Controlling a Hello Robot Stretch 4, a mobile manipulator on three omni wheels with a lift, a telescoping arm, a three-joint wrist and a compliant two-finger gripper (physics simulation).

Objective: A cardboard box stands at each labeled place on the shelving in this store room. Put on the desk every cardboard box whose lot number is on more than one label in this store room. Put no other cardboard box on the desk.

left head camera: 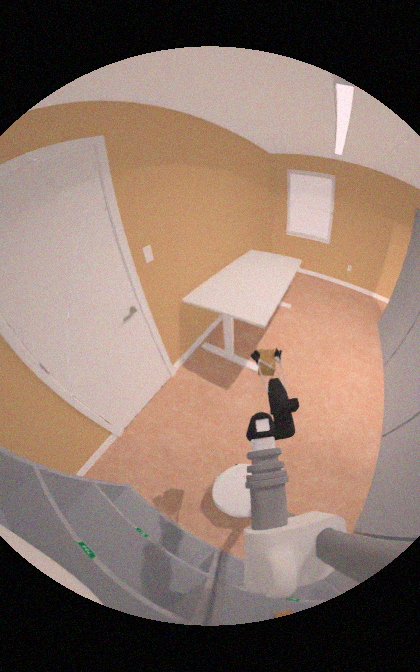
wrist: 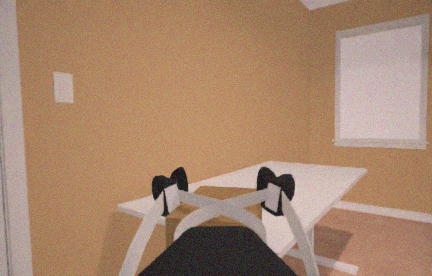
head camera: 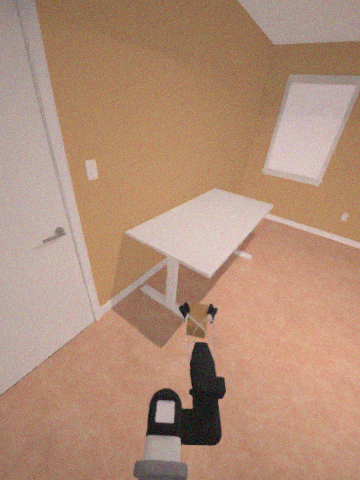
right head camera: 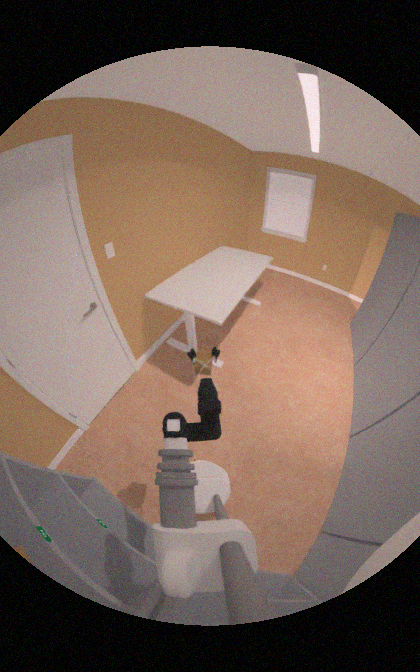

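My gripper is shut on a small brown cardboard box, held up in the air between the two black fingertips. No label can be read on the box. The white desk stands ahead against the tan wall, beyond the gripper. No box shows on the desk top. In the wrist view the held box hides part of the desk's near side.
Grey shelving with green labels, too small to read, is at the lower left. A large grey surface rises on the right. A white door is left of the desk; a window is on the far wall.
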